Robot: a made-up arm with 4 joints.
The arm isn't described. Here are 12 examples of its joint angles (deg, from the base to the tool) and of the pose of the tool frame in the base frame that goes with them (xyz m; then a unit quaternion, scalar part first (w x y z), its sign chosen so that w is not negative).
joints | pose
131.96 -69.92 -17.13 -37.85 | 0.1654 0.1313 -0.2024 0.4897 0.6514 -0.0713 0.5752
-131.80 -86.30 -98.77 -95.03 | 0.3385 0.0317 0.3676 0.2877 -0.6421 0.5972 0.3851
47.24 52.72 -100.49 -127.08 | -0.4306 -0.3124 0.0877 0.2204 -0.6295 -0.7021 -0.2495
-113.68 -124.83 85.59 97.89 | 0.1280 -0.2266 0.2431 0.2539 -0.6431 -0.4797 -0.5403
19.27 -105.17 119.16 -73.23 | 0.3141 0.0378 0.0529 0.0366 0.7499 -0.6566 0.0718
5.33 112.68 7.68 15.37 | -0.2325 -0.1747 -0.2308 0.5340 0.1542 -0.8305 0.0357
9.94 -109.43 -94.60 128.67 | 0.2783 -0.2280 -0.0146 0.4228 -0.5785 -0.6474 0.2600
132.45 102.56 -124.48 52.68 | -0.3020 0.2445 0.0276 0.6767 0.3220 -0.6338 0.1917
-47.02 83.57 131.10 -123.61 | -0.5454 -0.0676 0.0642 0.6298 -0.2580 0.2042 -0.7036
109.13 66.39 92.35 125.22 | -0.3752 -0.0698 0.0312 0.6160 -0.3351 0.4599 0.5447
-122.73 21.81 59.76 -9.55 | -0.3710 0.1224 0.1651 0.4306 -0.7405 -0.4987 -0.1324
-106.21 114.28 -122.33 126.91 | -0.3660 -0.2062 0.4472 0.3896 -0.6769 0.6063 0.1498
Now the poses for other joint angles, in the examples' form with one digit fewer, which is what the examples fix.
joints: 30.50 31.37 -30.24 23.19
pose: -0.287 -0.232 0.019 0.861 0.357 -0.276 0.234
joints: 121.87 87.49 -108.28 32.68
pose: -0.300 0.164 -0.053 0.640 0.289 -0.700 0.133
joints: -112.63 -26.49 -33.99 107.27
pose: -0.114 0.284 0.121 0.933 0.023 0.193 -0.303
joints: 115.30 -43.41 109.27 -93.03
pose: 0.100 -0.278 -0.033 0.586 -0.192 0.682 0.393
